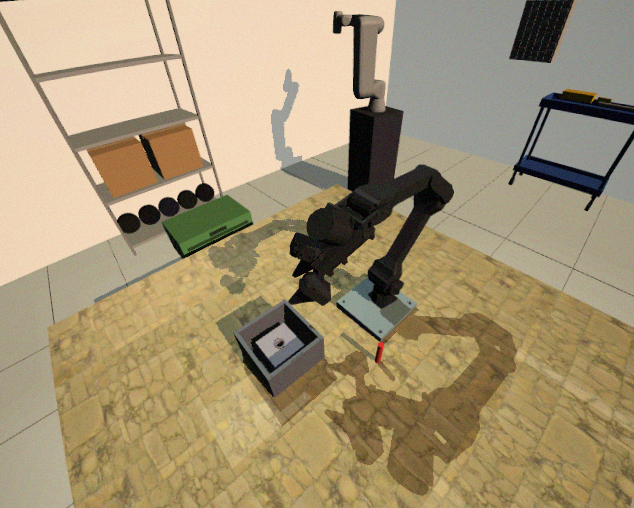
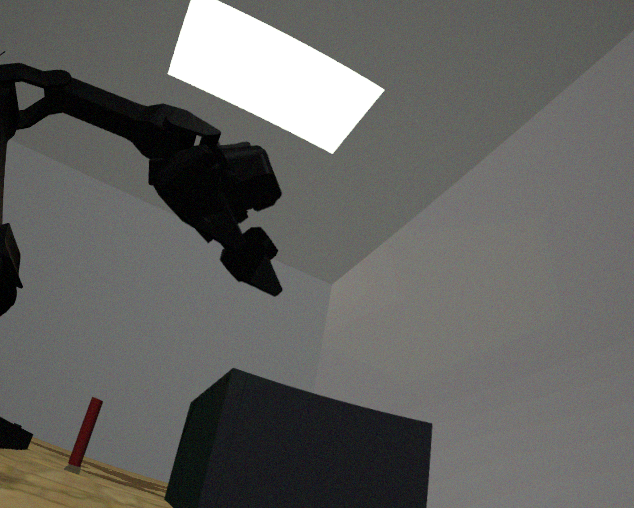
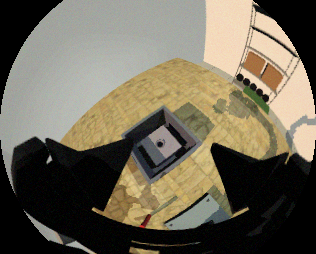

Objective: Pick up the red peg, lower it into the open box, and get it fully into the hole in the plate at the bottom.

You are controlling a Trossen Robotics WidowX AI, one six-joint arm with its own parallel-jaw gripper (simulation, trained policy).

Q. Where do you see a grey box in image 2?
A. At 245, 434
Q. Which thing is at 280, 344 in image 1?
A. A plate.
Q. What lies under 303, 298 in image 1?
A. My gripper.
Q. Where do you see a red peg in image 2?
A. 86, 430
